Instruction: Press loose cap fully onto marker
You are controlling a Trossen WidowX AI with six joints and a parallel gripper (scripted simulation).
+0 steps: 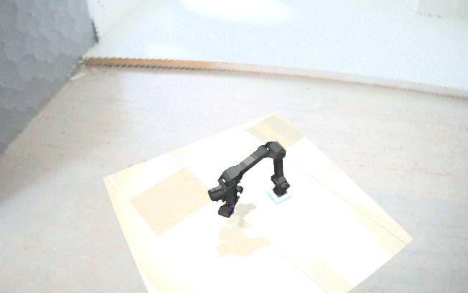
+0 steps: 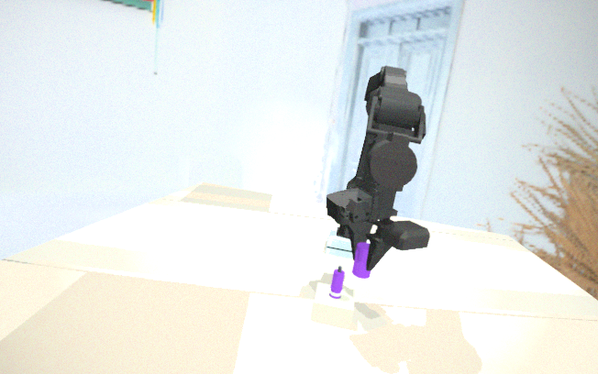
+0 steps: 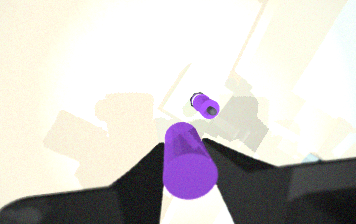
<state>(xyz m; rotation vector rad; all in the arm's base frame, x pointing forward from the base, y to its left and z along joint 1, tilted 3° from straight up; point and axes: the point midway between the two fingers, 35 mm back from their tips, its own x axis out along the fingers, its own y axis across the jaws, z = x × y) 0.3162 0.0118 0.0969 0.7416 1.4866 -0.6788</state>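
The holder block lies 1 cm behind my gripper tip, 4 cm to the right of it and 9 cm below it. Round my gripper tip: purple cap (1 cm above).
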